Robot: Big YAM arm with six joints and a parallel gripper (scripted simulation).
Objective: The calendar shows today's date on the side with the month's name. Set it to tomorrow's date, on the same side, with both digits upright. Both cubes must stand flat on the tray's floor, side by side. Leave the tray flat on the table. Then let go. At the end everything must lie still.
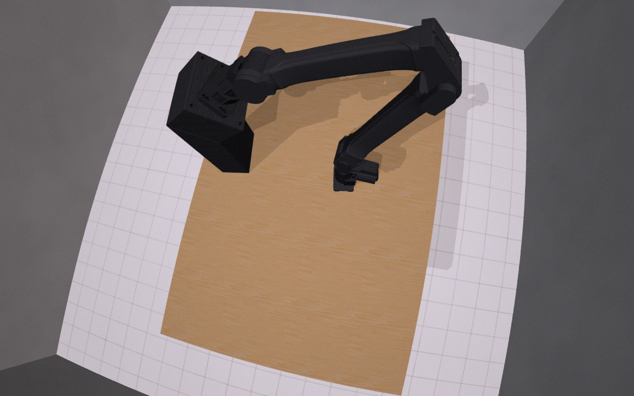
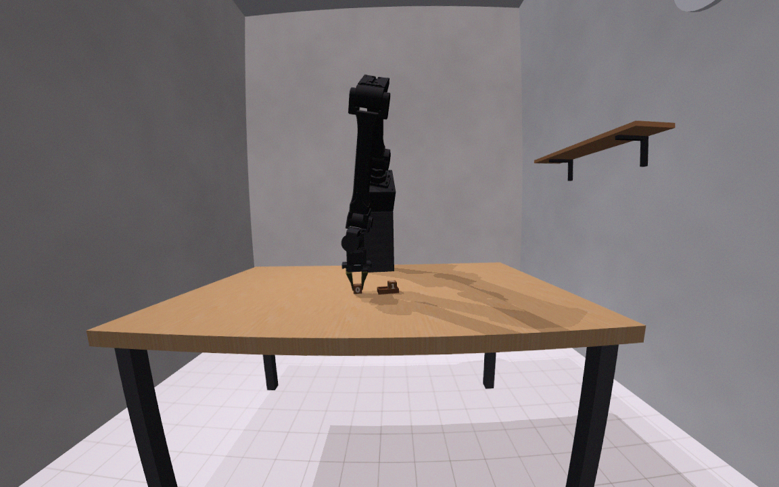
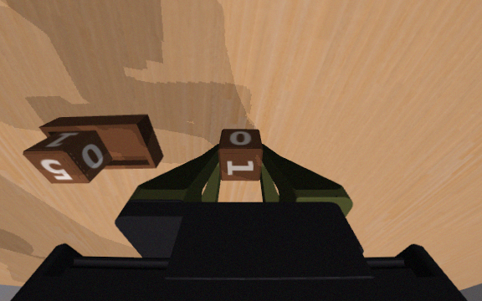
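My gripper is now right at the cube. From my hand the other things lie so: brown calendar tray (5 cm behind, 10 cm to the left, 1 cm below).
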